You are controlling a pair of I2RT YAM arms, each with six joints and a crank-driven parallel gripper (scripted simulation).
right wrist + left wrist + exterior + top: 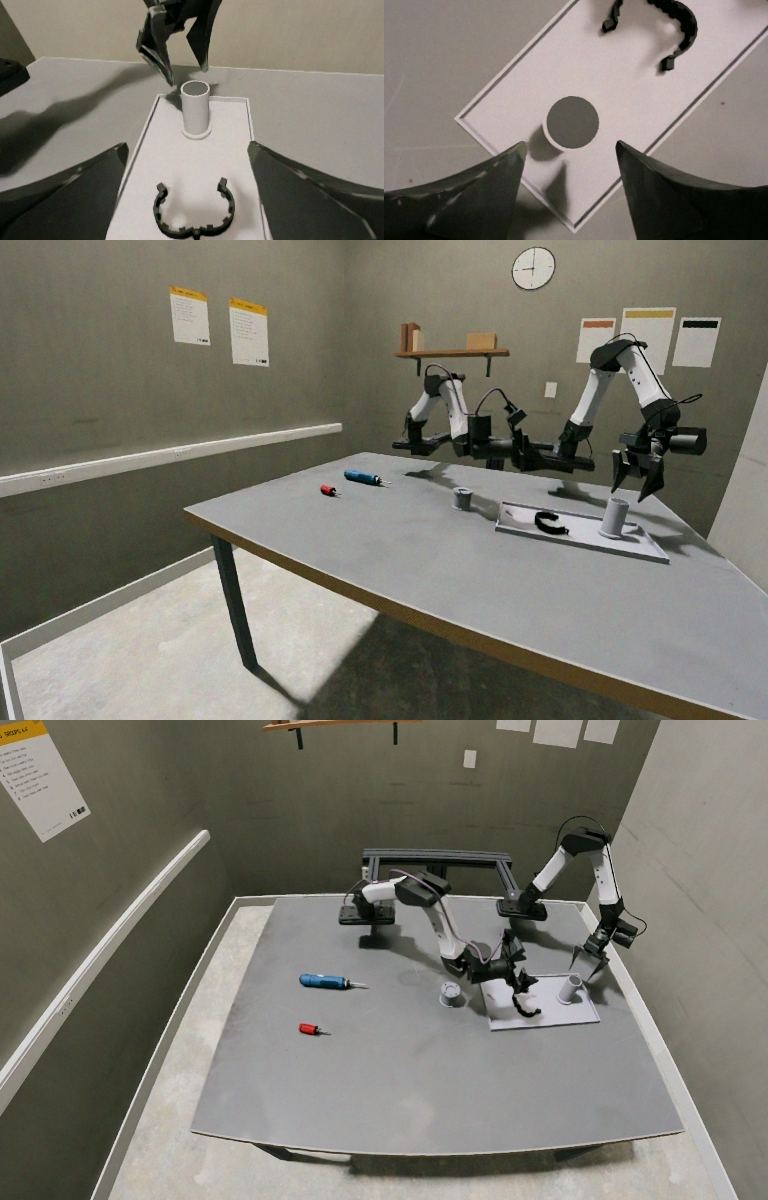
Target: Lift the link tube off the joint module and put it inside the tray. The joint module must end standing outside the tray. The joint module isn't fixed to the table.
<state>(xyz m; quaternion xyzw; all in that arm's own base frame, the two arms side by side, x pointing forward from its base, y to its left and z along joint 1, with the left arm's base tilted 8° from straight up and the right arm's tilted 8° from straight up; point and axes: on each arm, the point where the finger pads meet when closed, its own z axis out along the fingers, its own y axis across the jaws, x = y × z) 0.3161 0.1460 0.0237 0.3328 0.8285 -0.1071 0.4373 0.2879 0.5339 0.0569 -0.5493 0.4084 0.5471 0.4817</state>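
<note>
Right now my left hand is 70 mm above the link tube, 20 mm to the left of it and 20 mm short of it. From my left hand the other things lie so: white tray 120 mm to the right, 120 mm below, 10 mm ahead; then red screwdriver 910 mm to the right, 110 mm below, 70 mm ahead; then grey joint module 450 mm to the right, 90 mm below, 20 mm behind.
</note>
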